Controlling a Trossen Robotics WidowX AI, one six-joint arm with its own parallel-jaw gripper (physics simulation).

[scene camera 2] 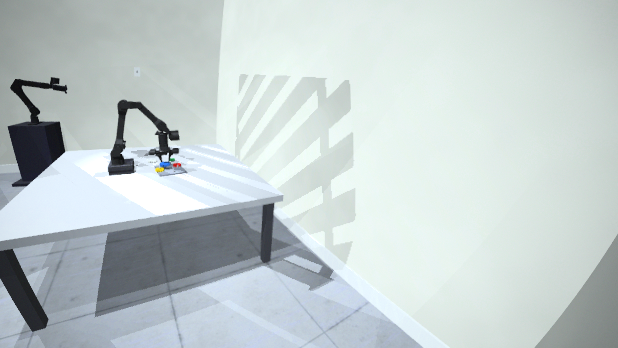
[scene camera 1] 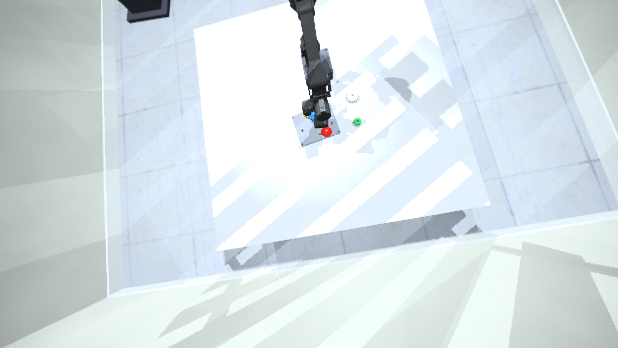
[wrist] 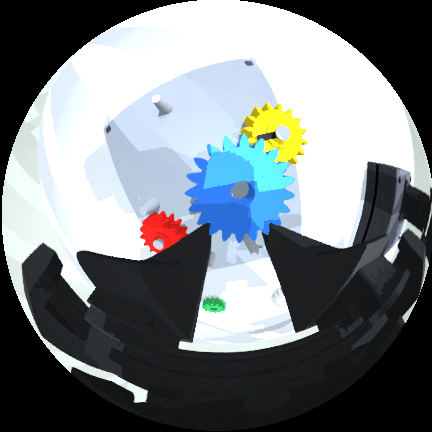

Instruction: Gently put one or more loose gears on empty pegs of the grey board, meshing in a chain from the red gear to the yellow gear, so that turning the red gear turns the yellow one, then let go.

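Note:
Blue gear held in my gripper, touching nothing else. Also here: yellow gear, red gear, grey board.

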